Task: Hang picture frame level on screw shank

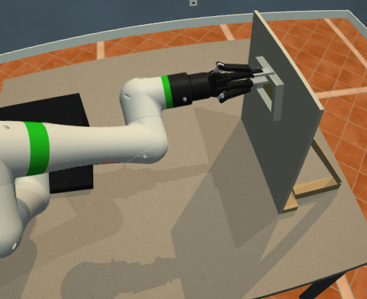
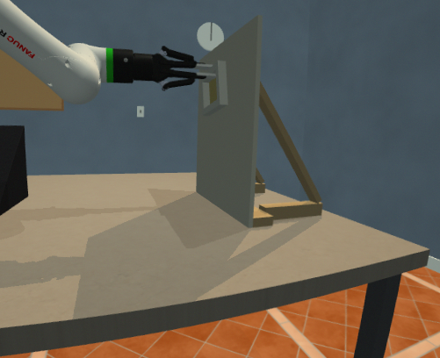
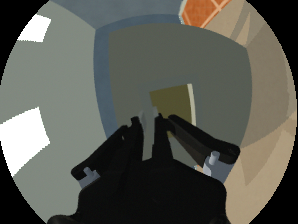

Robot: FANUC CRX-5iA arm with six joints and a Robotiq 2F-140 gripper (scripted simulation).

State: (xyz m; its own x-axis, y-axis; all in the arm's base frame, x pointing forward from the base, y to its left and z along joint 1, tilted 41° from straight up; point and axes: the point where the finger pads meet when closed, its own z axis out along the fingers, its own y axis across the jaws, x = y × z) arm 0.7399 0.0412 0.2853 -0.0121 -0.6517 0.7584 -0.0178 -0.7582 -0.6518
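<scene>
Now: the pale grey picture frame 40 mm ahead of my hand, 10 mm to the left of it and 50 mm below it. Round my hand: grey wall board: 50 mm ahead, 10 mm to the right, 170 mm below.
</scene>
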